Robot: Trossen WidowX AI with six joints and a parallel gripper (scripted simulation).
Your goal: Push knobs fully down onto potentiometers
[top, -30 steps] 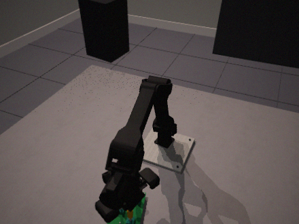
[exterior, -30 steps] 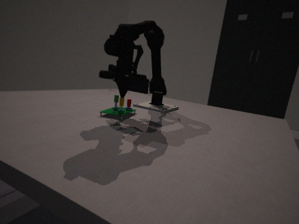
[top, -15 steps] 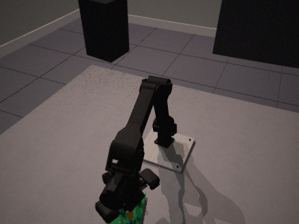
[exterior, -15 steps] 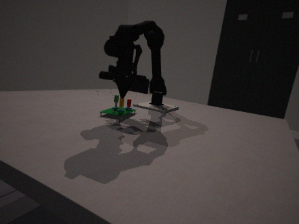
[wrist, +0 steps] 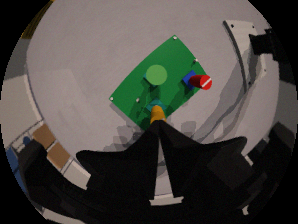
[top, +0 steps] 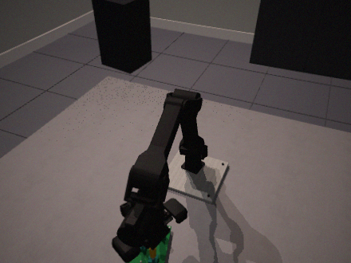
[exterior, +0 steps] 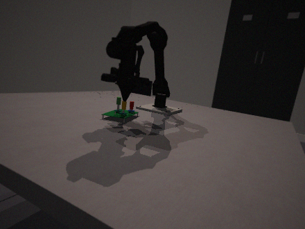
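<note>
Right now the orange knob is 10 mm below my gripper tip. Round my gripper tip: red knob (70 mm behind, 20 mm to the right, 20 mm below).
</note>
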